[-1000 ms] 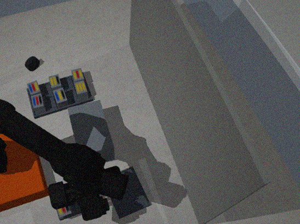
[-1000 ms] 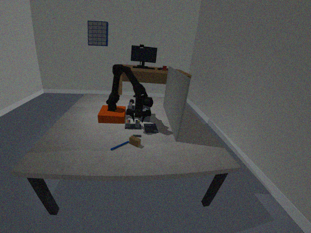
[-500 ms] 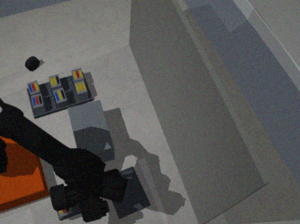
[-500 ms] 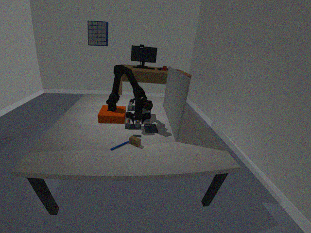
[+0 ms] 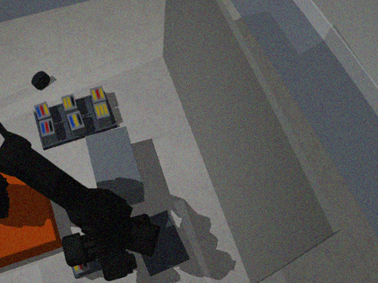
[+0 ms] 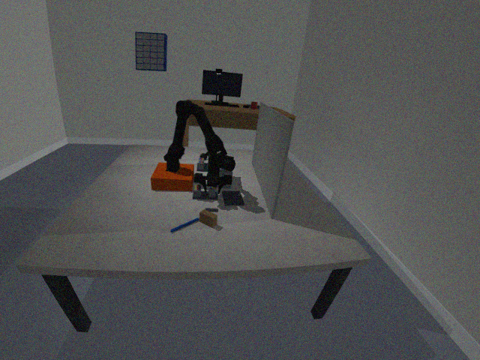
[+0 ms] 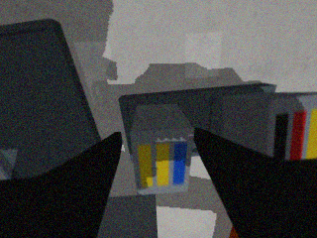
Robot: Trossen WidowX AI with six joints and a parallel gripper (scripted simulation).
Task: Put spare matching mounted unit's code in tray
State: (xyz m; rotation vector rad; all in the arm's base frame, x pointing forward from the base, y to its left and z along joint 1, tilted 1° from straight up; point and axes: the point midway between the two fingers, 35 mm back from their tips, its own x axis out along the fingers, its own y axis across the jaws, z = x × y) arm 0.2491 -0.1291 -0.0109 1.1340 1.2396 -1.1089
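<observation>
Now: the rack 30 mm behind my gripper tip, 10 mm to the right of it and 10 mm below it. The rest, counted from my gripper tip: dark grey tray 110 mm ahead, 10 mm below; tan block 10 mm ahead, 220 mm to the right, 10 mm above; tall grey box 30 mm ahead, 190 mm to the left, 30 mm above.
</observation>
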